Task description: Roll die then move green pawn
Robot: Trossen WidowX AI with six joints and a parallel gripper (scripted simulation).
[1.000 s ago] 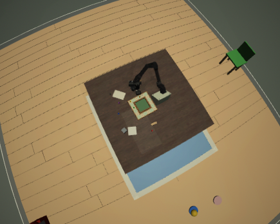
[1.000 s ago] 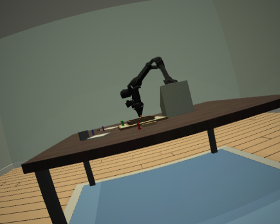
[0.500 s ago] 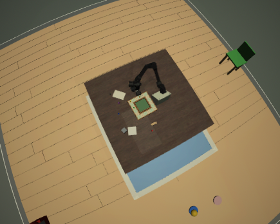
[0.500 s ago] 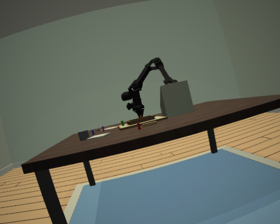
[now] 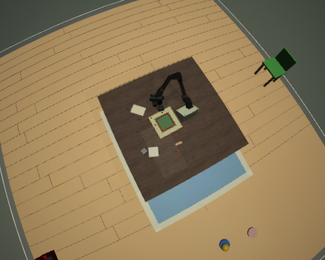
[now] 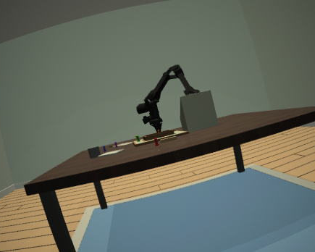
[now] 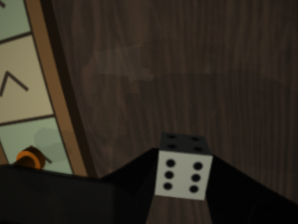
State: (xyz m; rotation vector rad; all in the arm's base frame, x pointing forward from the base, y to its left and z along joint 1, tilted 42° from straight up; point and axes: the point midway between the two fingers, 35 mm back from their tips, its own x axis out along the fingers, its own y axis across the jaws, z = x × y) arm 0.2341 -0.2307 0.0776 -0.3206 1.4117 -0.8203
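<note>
Now: gripper tip 17 cm to the right of the green pawn, 16 cm short of it and 2 cm below it. The rest, counted from my gripper tip: orange pawn (9 cm to the left, 2 cm ahead, 2 cm above); then white die (right at my gripper tip); then yellow pawn (15 cm ahead, 8 cm to the left, 2 cm above).
</note>
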